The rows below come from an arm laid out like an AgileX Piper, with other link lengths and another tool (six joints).
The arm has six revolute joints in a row. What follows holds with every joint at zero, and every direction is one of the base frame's.
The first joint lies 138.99 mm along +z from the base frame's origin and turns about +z.
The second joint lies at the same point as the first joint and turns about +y.
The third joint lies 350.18 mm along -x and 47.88 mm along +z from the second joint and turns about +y.
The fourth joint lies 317.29 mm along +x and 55.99 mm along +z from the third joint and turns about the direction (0.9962, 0, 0.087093).
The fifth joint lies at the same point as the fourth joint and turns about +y.
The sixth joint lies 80.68 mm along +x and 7.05 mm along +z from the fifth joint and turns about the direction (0.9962, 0, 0.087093).
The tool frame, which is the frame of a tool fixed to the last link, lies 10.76 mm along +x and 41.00 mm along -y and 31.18 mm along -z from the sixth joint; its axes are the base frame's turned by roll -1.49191, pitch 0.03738 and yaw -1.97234 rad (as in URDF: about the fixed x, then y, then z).
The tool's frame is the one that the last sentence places.
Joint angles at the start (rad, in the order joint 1, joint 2, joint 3, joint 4, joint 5, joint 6): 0.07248 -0.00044 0.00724 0.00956 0.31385 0.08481
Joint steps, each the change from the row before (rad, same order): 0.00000 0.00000 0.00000 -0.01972 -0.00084 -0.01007; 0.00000 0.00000 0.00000 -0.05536 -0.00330 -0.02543; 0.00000 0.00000 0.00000 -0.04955 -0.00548 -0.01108; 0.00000 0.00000 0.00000 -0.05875 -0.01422 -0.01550; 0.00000 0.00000 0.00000 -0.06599 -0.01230 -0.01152; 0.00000 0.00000 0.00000 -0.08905 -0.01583 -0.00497; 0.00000 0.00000 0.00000 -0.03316 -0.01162 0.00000; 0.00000 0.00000 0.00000 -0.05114 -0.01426 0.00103; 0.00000 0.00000 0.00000 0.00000 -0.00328 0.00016; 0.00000 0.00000 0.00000 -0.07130 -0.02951 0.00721
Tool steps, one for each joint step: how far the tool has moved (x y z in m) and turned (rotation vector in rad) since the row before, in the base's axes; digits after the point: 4 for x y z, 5 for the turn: 0.0002 -0.0015 0.0012 -0.02932 -0.00297 0.00074; 0.0005 -0.0040 0.0035 -0.07952 -0.00878 0.00150; 0.0004 -0.0030 0.0031 -0.05969 -0.00950 -0.00101; 0.0009 -0.0032 0.0046 -0.07269 -0.01873 0.00061; 0.0007 -0.0031 0.0049 -0.07623 -0.01694 -0.00052; 0.0007 -0.0034 0.0063 -0.09267 -0.02160 -0.00184; 0.0005 -0.0009 0.0028 -0.03249 -0.01332 0.00126; 0.0005 -0.0012 0.0040 -0.04930 -0.01691 0.00112; 0.0001 0.0001 0.0002 0.00027 -0.00301 0.00129; 0.0010 -0.0008 0.0060 -0.06282 -0.03190 0.00620
